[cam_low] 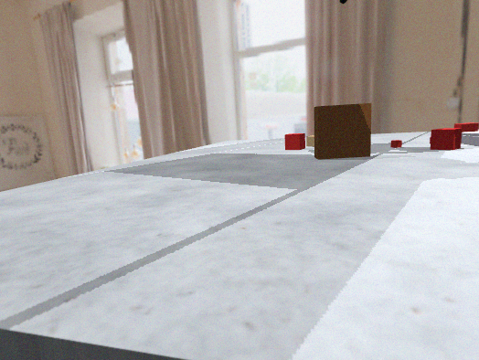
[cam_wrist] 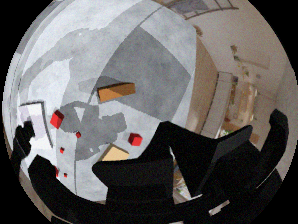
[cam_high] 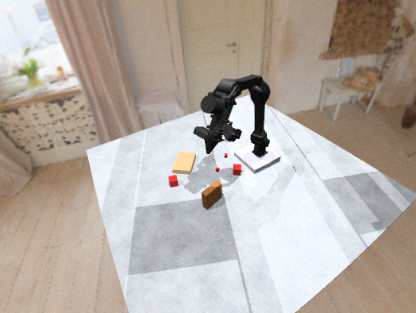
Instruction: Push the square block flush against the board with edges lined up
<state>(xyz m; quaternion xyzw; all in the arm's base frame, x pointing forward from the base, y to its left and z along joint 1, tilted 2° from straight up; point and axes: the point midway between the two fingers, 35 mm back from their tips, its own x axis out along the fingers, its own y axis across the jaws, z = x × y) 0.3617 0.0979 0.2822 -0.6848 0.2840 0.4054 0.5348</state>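
My gripper tip is 23 cm above the square block and 1 cm to the right of it. The rest, counted from my gripper tip: pale wooden board 29 cm to the right, 26 cm below, 2 cm behind.
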